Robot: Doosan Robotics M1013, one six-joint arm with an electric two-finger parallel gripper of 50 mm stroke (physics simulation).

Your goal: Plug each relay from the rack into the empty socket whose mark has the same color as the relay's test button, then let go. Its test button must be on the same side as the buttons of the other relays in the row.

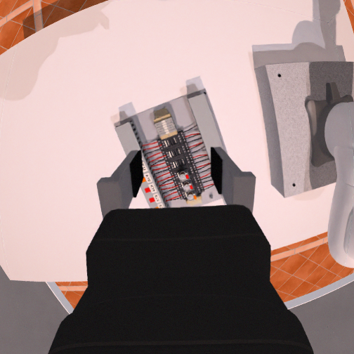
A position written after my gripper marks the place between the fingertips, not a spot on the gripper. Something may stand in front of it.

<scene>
In view: my gripper (176,162) and a grey mounting plate (179,108).
</scene>
